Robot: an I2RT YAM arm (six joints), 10 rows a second.
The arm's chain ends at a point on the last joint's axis. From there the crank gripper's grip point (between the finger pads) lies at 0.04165 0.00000 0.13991 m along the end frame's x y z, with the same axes.
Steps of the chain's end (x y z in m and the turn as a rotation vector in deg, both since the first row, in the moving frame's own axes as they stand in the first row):
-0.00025 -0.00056 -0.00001 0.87 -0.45 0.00
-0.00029 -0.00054 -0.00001 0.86 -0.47 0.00
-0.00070 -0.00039 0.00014 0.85 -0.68 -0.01
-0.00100 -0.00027 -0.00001 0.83 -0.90 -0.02
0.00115 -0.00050 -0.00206 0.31 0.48 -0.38
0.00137 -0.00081 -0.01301 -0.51 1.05 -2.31
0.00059 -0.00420 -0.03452 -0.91 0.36 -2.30
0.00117 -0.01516 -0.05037 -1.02 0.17 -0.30
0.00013 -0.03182 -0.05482 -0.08 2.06 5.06
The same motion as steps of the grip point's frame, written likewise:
-0.00135 -0.00269 0.00030 0.87 -0.45 0.00
-0.00144 -0.00264 0.00031 0.86 -0.47 0.00
-0.00236 -0.00248 0.00061 0.85 -0.68 -0.01
-0.00320 -0.00232 0.00061 0.83 -0.90 -0.02
0.00232 -0.00154 -0.00242 0.31 0.48 -0.38
0.00392 -0.00130 -0.01379 -0.51 1.05 -2.31
0.00148 -0.00367 -0.03479 -0.91 0.36 -2.30
0.00159 -0.01289 -0.05051 -1.02 0.17 -0.30
0.00495 -0.02773 -0.05641 -0.08 2.06 5.06

